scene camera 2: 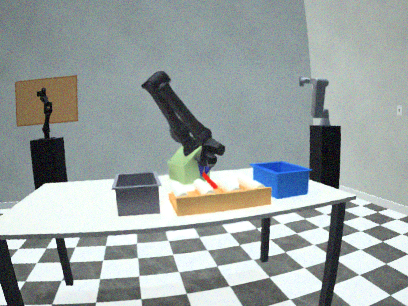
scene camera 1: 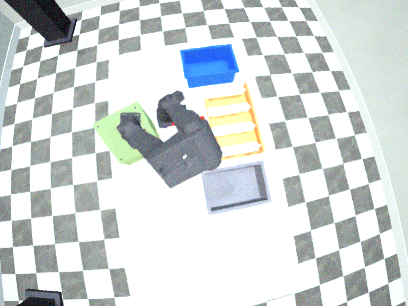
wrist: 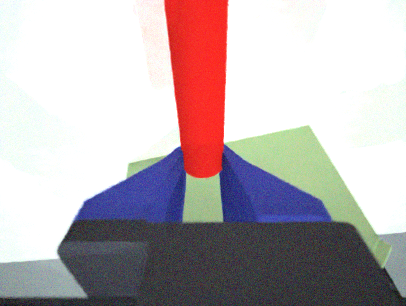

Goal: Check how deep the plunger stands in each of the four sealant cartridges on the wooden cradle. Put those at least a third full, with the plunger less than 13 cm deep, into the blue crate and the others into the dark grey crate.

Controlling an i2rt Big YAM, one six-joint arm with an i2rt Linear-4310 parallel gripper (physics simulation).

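Frame: origin at the arm's base, x back, y up, z left, level; metres.
Seen in the pictures: gripper, fingertip midpoint: [scene camera 2: 202, 176] [scene camera 1: 164, 126] [wrist: 202, 153]; arm's base at its link origin: [scene camera 2: 192, 147] [scene camera 1: 131, 125].
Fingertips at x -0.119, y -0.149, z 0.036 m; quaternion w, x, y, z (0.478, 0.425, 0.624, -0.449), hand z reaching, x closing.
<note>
Offsets run from my fingertips to a thing's top centre. "spot": to the spot under its first point. Level surfaces: height alone.
My gripper [scene camera 1: 165, 121] [scene camera 2: 204, 170] [wrist: 202, 153] is shut on a red rod [scene camera 2: 210, 181] [wrist: 200, 90], gripping its near end between the blue fingers. The rod points toward the wooden cradle [scene camera 1: 256, 120] [scene camera 2: 222, 202]; its far tip is outside the wrist view. Four whitish cartridges lie side by side on the cradle, among them one at the blue-crate end @[spot: dx -0.341, dy +0.030, dz +0.151 m] [scene camera 1: 225, 93] and one at the grey-crate end @[spot: dx -0.387, dy +0.036, dz -0.165 m] [scene camera 1: 242, 149]. Plunger depths cannot be read. The blue crate @[dx -0.270, dy +0.073, dz +0.345 m] [scene camera 1: 212, 80] [scene camera 2: 292, 185] and dark grey crate @[dx -0.330, dy +0.073, dz -0.343 m] [scene camera 1: 205, 190] [scene camera 2: 137, 202] stand at opposite ends of the cradle.
A green sloped block [scene camera 1: 115, 137] [scene camera 2: 182, 169] [wrist: 290, 155] stands behind the gripper, on the far side from the cradle. The arm reaches over the white table @[dy -0.047 m] [scene camera 2: 75, 207] between the block and cradle. Other robots stand on black pedestals beyond the table.
</note>
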